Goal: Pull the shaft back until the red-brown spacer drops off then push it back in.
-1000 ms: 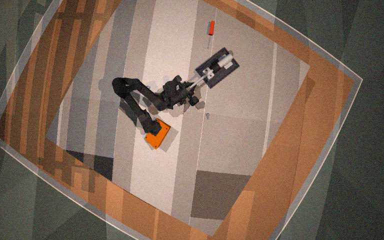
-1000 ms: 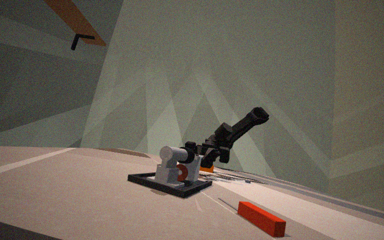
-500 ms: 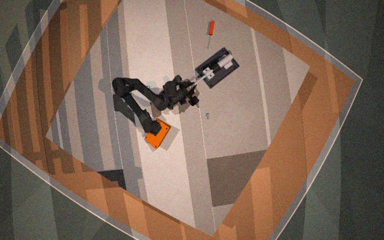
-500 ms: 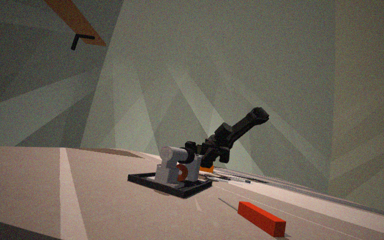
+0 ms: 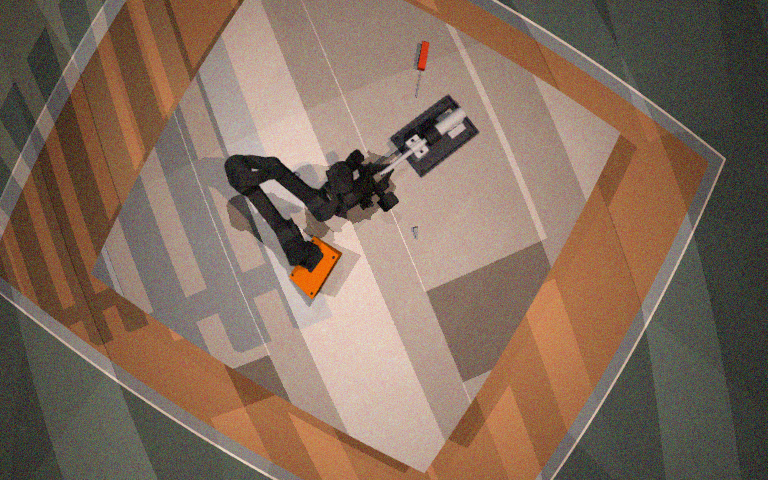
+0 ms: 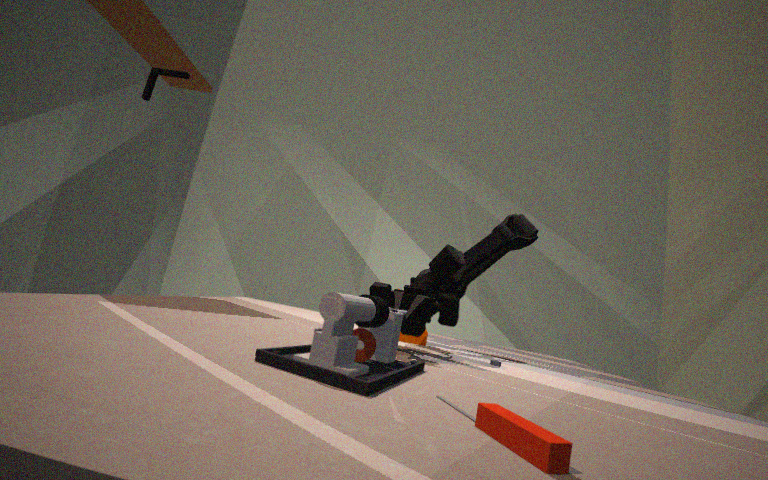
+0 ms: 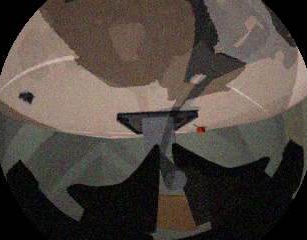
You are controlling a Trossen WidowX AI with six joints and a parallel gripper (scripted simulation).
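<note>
My gripper tip is now 60 mm short of the light shaft, 20 mm below it and 10 mm to the left of it. From my gripper tip the other things lie so: small grey piece 180 mm to the right, 100 mm behind, 60 mm below; then dark spacer 160 mm ahead, 40 mm to the right, 20 mm above; then red-brown spacer 150 mm ahead, 40 mm to the right, 30 mm below.
</note>
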